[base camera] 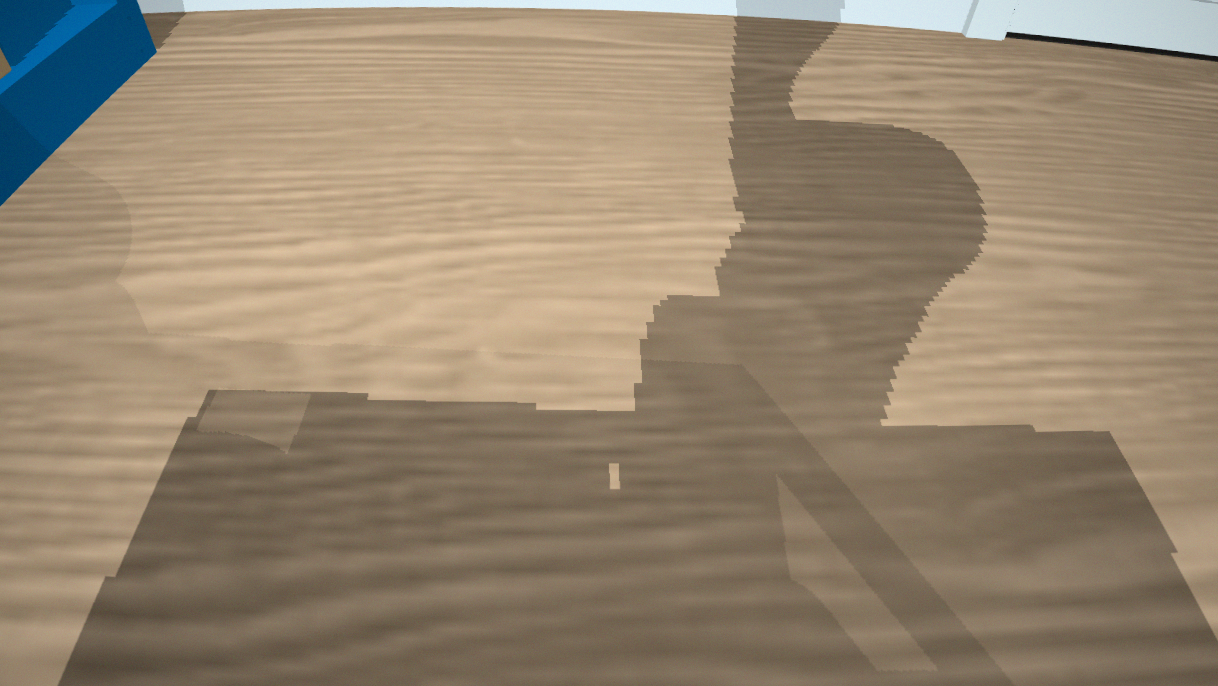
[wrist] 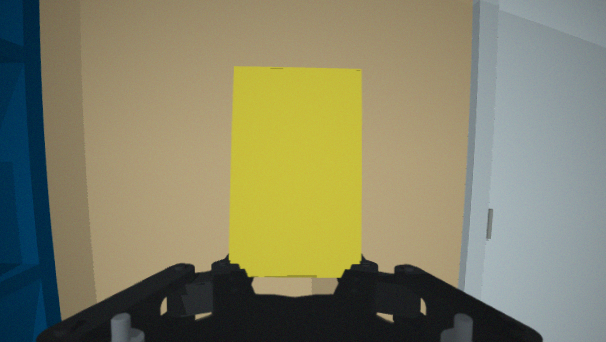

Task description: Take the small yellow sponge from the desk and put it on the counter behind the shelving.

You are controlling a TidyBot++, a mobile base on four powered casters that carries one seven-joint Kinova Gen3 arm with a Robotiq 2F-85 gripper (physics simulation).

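Frame: origin at the arm's base, x ahead, y left, z up, level; centimetres.
Where they show: gripper, fingertip midpoint: point(wrist: 295, 257).
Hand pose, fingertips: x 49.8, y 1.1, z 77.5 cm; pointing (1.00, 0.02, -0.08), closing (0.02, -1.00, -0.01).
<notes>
After its pixels a point has its place.
The yellow sponge point(wrist: 297, 170) @[x 46.0, y 0.9, z 83.4 cm] fills the middle of the wrist view, upright in the picture, with its lower end between the fingers. My gripper point(wrist: 295, 257) @[x 49.8, y 1.1, z 77.5 cm] is shut on it, with one black finger at each side of the sponge. The blue shelving shows at the left edge of the base camera view point(base camera: 76, 93) @[x 72.4, y 57.0, z -36.8 cm] and at the left edge of the wrist view point(wrist: 37, 150) @[x 87.0, y 57.7, z 84.0 cm]. The gripper does not show in the base camera view. The desk is not recognisable in either view, and I cannot tell whether the pale unit at the right is the counter.
A pale grey-white unit point(wrist: 545, 150) @[x 108.7, y -73.3, z 84.9 cm] with a small handle stands at the right in the wrist view. A tan wall point(wrist: 150, 125) @[x 104.6, y 42.5, z 90.8 cm] lies behind the sponge. Pale surfaces border the far edge of the wooden floor point(base camera: 426, 213) @[x 57.0, y 15.6, z -39.6 cm], which carries dark shadows.
</notes>
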